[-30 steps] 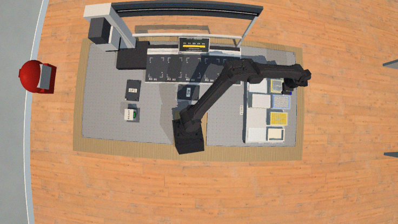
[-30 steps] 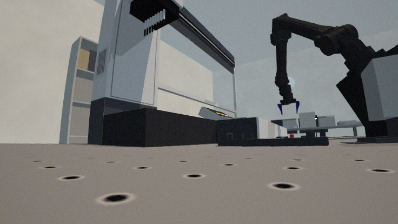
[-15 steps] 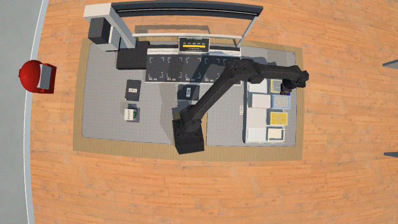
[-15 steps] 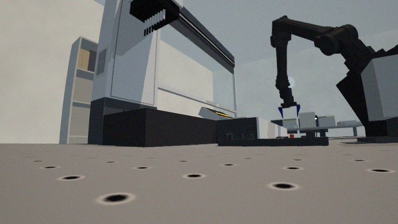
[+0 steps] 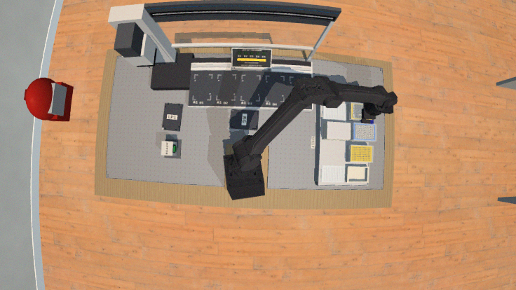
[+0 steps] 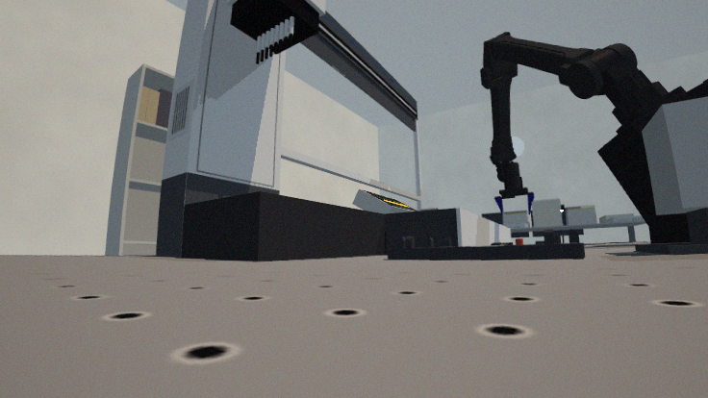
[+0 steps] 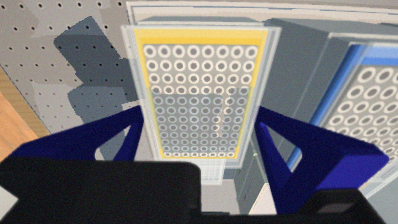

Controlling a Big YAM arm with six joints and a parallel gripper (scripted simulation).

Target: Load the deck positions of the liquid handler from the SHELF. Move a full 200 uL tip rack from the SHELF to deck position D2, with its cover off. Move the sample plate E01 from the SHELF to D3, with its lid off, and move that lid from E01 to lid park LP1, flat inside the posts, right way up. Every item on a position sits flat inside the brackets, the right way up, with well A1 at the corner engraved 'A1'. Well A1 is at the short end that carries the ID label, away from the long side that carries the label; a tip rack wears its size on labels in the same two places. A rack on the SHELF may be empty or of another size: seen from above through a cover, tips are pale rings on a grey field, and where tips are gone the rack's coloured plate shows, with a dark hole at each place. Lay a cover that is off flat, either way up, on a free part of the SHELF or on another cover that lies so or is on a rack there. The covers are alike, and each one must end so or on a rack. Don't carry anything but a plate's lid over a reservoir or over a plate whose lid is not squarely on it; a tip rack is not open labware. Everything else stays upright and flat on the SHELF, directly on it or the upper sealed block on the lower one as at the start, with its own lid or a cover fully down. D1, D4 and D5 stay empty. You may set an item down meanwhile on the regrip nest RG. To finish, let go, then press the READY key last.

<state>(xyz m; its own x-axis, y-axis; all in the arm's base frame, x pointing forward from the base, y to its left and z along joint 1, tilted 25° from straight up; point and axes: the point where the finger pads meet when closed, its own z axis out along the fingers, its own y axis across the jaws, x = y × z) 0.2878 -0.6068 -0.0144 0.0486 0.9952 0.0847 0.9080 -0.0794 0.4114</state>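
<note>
My gripper is now right at the clear tip rack cover. From my hand the other things lie so: clear plate lid 1 cm ahead, 13 cm to the left, 5 cm below; then sample plate 1 cm ahead, 13 cm to the left, 6 cm below; then yellow tip rack 1 cm behind, 1 cm to the left, 2 cm below.
</note>
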